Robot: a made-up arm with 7 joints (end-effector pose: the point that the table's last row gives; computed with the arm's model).
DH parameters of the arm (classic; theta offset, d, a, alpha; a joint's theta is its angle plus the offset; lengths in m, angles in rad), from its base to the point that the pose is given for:
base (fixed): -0.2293 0 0.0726 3.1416
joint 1: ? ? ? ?
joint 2: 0 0.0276 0.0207 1.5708
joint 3: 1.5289 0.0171 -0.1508 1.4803
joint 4: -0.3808 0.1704 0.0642 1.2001
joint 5: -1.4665 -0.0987 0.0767 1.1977
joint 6: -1.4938 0 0.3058 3.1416
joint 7: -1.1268 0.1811 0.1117 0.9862
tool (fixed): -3.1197 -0.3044 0 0
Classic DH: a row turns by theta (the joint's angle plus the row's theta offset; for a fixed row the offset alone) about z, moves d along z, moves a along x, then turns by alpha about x.
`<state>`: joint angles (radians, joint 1 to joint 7).
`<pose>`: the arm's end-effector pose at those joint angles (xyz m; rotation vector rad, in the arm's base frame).
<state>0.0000 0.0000 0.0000 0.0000 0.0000 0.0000 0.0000</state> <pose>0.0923 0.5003 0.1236 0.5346 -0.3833 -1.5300</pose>
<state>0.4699 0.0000 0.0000 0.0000 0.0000 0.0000 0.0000</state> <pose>0.3240 0.4345 0.1236 0.4634 -0.5350 -1.9805</pose>
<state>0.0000 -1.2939 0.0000 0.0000 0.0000 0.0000 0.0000</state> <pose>0.0923 0.8768 0.7392 1.5097 0.6946 -1.6362</pose>
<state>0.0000 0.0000 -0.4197 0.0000 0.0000 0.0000 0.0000</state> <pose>-0.0097 0.4996 0.1236 0.5743 -0.2511 -1.1253</pose>
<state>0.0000 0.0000 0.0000 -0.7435 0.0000 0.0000 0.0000</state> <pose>-0.2609 0.4666 0.3323 -0.0643 0.1818 -1.5381</pose>
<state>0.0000 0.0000 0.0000 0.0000 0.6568 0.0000 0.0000</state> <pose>-0.0109 0.5696 0.2044 0.9604 -0.2384 -0.9790</pose>
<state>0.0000 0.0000 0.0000 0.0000 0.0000 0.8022 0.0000</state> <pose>0.0923 0.7700 0.4905 1.1506 0.2596 -1.6546</pose>
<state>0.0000 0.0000 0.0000 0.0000 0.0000 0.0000 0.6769</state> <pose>0.0923 0.3192 0.0903 0.0013 -0.8559 -1.2953</pose>
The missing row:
joint 1: 1.3415 -0.6806 -0.2976 -1.5708
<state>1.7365 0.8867 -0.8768 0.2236 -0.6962 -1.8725 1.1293</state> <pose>0.1980 -0.2418 1.0699 -2.1769 0.2399 1.0101</pose>
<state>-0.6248 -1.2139 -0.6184 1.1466 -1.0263 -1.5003 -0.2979</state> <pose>-0.1799 0.7566 0.2606 0.5053 0.0884 -1.6279</pose>
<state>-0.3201 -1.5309 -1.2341 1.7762 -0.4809 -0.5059 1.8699</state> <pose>0.2638 0.6116 0.9264 0.6407 -0.2829 -2.3566</pose>
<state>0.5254 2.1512 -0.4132 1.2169 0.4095 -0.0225 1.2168</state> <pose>0.5203 -0.2941 0.6460 -0.6169 -1.4341 0.9812</pose>
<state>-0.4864 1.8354 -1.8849 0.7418 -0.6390 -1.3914 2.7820</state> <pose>0.0356 0.1883 0.6150 -0.3007 0.9007 -1.4632</pose>
